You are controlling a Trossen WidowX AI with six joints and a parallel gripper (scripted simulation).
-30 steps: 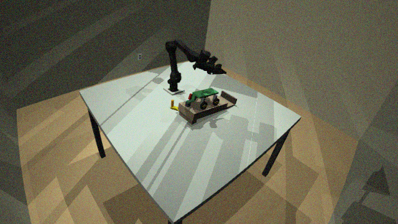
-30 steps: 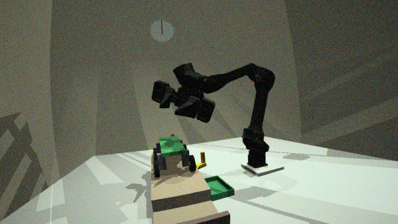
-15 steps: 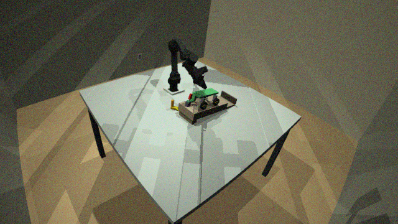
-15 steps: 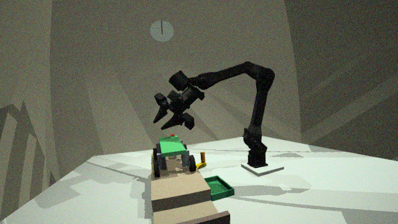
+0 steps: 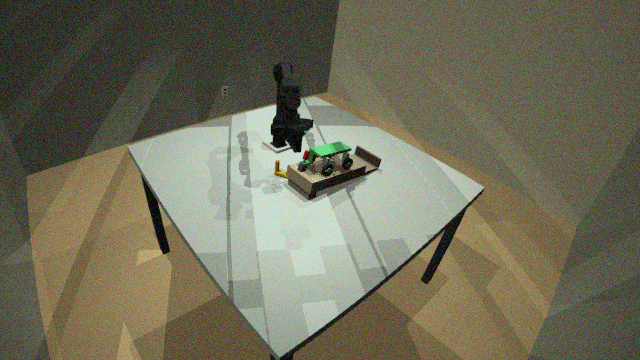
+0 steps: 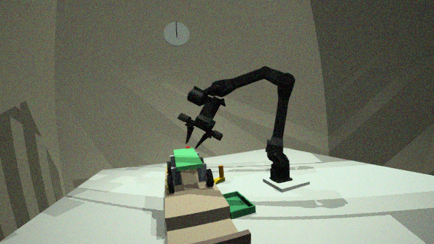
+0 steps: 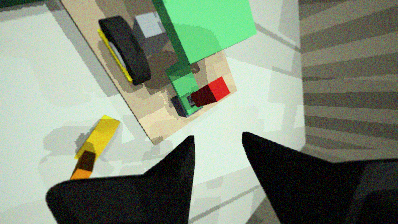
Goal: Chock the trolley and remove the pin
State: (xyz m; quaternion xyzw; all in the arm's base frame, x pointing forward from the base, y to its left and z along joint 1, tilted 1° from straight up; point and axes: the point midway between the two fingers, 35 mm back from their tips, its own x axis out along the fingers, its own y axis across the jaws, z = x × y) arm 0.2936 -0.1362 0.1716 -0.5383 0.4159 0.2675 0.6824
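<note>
Right now my gripper tip is 30 mm to the right of the red-headed stop pin, 30 mm above it and 10 mm short of it. Also, from my gripper tip: yellow chock (140 mm below, 100 mm behind); ramp (150 mm to the left, 120 mm below, 30 mm ahead); trolley (140 mm to the left, 50 mm below, 30 mm ahead).
</note>
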